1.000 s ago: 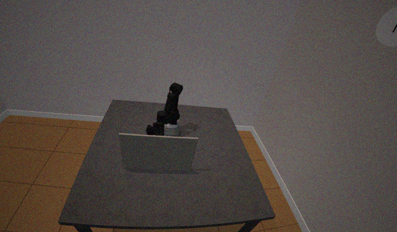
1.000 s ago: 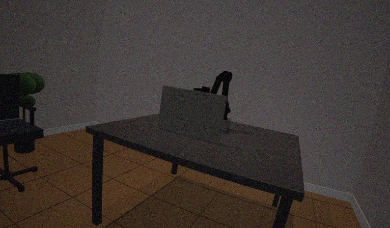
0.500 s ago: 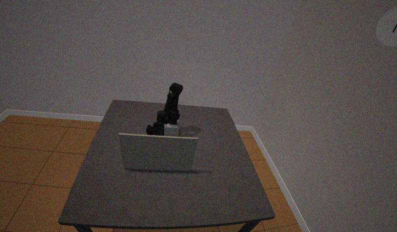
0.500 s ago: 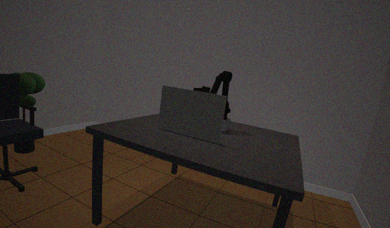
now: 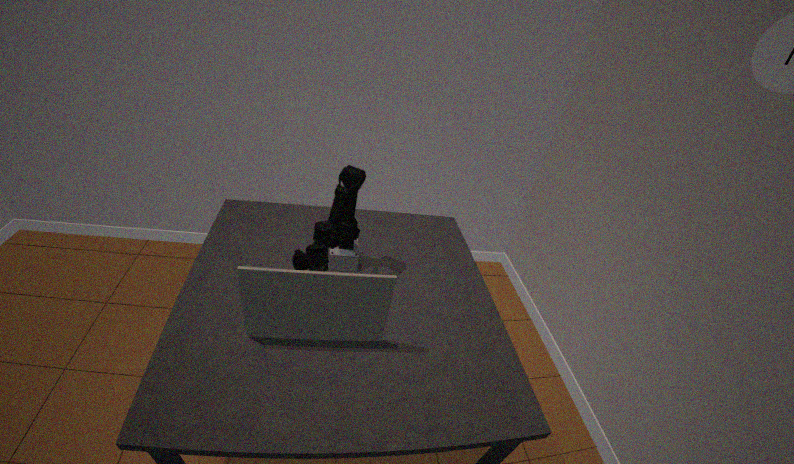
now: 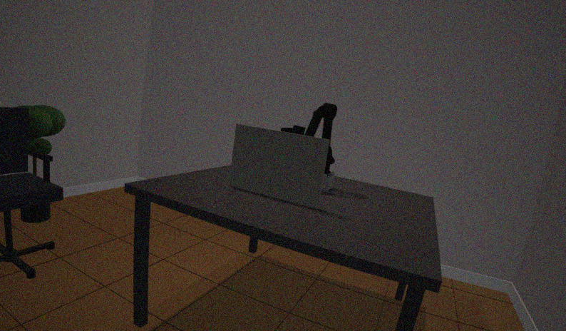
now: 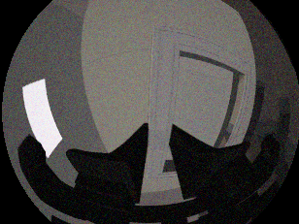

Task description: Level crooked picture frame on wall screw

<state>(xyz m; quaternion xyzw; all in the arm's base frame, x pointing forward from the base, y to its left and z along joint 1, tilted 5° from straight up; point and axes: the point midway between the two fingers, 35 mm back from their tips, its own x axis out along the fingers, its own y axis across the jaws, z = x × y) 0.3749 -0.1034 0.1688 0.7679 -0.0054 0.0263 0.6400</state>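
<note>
Now: the picture frame 5 cm below my gripper tip. Also, from my gripper tip: grey wall panel 2 cm ahead, 8 cm below.
</note>
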